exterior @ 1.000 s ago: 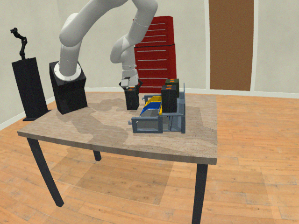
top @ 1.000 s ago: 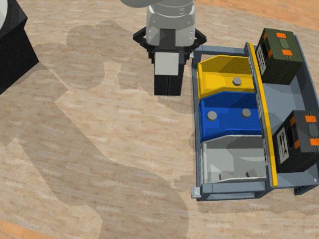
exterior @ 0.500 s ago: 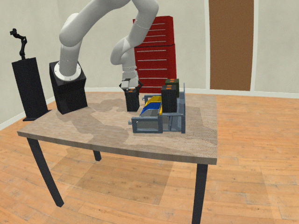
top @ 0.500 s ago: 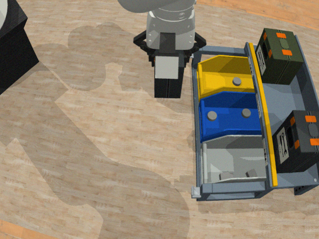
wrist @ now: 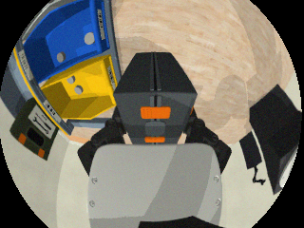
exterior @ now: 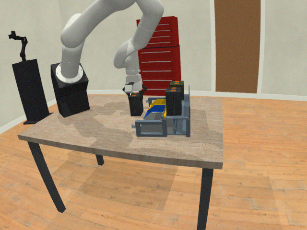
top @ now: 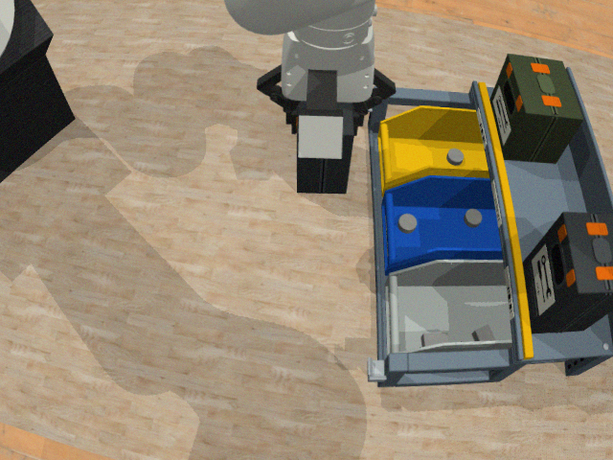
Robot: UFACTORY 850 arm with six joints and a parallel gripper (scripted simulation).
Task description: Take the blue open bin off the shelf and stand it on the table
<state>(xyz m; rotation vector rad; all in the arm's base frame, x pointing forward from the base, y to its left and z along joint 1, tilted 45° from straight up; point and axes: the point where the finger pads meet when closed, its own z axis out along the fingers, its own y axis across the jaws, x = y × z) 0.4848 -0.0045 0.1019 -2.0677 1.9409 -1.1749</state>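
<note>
Right now the black case is 4 cm below my hand. From my hand the other things lie so: yellow bin: 16 cm ahead, 2 cm to the right, 6 cm below; then green case: 26 cm ahead, 3 cm to the right, 4 cm above; then blue open bin: 15 cm ahead, 13 cm to the right, 6 cm below.
</note>
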